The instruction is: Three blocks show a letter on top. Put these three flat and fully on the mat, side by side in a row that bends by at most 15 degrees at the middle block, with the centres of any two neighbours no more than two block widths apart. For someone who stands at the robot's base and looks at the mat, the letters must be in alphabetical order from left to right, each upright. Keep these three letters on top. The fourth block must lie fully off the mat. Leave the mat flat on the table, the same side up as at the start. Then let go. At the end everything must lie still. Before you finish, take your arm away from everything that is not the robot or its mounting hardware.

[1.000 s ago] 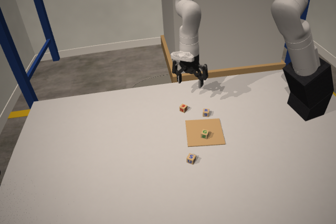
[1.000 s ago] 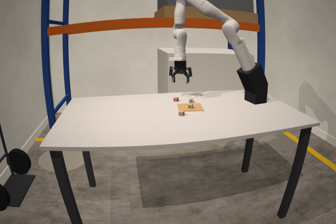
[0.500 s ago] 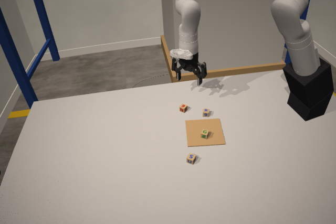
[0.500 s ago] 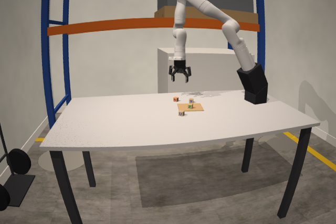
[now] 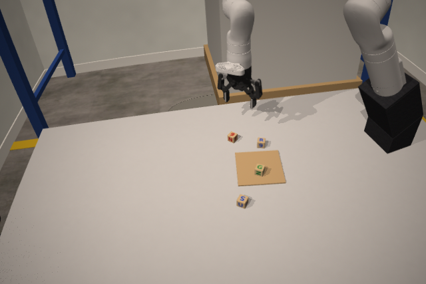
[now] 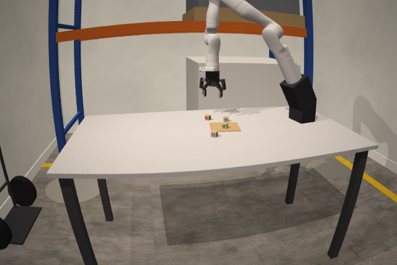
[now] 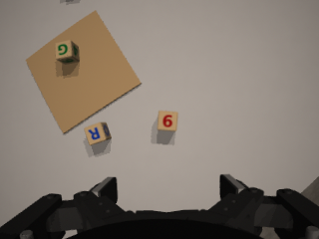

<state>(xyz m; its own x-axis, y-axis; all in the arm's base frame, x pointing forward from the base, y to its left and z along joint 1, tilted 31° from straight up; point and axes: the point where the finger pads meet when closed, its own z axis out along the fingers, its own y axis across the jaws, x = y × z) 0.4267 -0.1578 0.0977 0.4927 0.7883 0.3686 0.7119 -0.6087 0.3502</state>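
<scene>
My hand is 19 cm to the right of the tan mat, 12 cm above it and 3 cm past it. Also, from my hand: block (32 cm to the left, 11 cm below, 5 cm ahead).
</scene>
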